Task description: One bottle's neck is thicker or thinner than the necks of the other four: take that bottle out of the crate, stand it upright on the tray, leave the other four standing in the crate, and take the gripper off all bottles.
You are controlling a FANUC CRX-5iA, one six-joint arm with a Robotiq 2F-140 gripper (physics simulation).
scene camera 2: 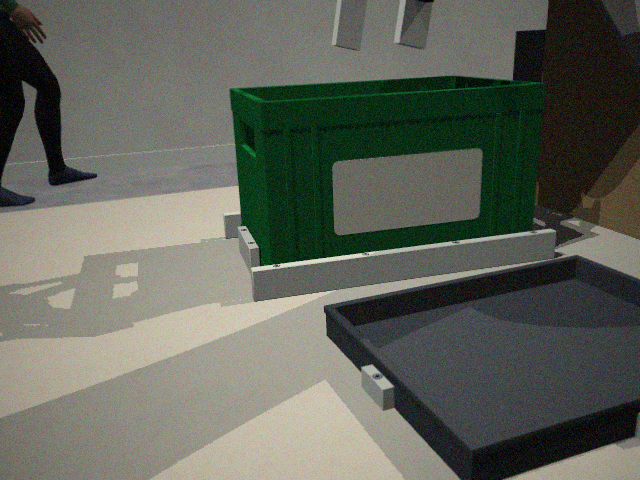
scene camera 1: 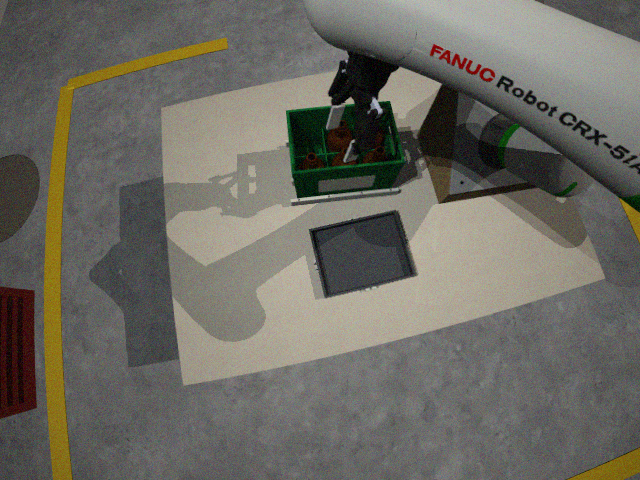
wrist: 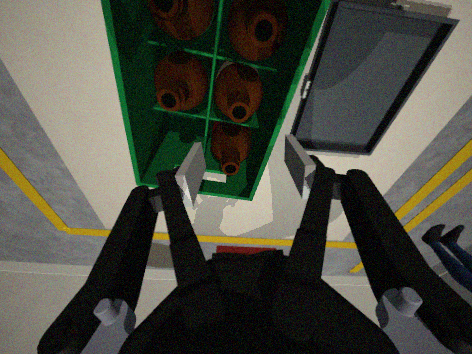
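Seen in the pictures: gripper, between the fingertips: [scene camera 2: 375, 46] [scene camera 1: 340, 143] [wrist: 243, 151]; arm's base, origin of its link: [scene camera 1: 503, 140].
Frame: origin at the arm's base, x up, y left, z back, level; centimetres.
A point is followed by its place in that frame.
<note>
The green crate [scene camera 1: 385, 178] {z -31.4, x -8.1, y -0.5 cm} [scene camera 2: 403, 129] {z -42.4, x -3.2, y -2.1 cm} [wrist: 135, 110] {z -41.3, x -1.9, y -20.0 cm} holds five brown bottles upright in separate compartments. In the wrist view, two bottles [wrist: 182, 17] {z -32.1, x -4.7, y -13.6 cm} [wrist: 252, 42] {z -33.6, x -2.2, y -6.2 cm} are at the top, two [wrist: 180, 77] {z -38.0, x -4.9, y -14.6 cm} [wrist: 238, 90] {z -39.0, x -4.4, y -7.2 cm} in the middle row, and one [wrist: 231, 142] {z -47.3, x -5.2, y -7.8 cm} at the lower right; the lower left compartment is empty. I cannot tell surely which neck differs. My gripper [scene camera 1: 342, 134] {z -42.8, x 4.0, y -6.5 cm} [scene camera 2: 380, 45] {z -42.8, x 4.0, y -6.5 cm} [wrist: 243, 151] {z -42.8, x 4.0, y -6.5 cm} is open and empty, high above the crate, pointing down. The dark grey tray [scene camera 1: 367, 263] {z -41.2, x -17.0, y 18.9 cm} [scene camera 2: 506, 356] {z -44.9, x -17.0, y 15.7 cm} [wrist: 370, 85] {z -40.5, x -16.9, y 18.2 cm} is empty beside the crate.
A pale rail [scene camera 2: 413, 263] {z -41.9, x -15.9, y -0.9 cm} runs along the crate's foot, and a small block [scene camera 2: 377, 384] {z -55.5, x -16.0, y 16.1 cm} touches the tray's side. The brown-sided robot stand [scene camera 1: 438, 155] {z -14.0, x -8.8, y -3.9 cm} is right of the crate. A red slatted object [scene camera 1: 18, 351] and a person's legs [scene camera 2: 49, 113] are farther off.
</note>
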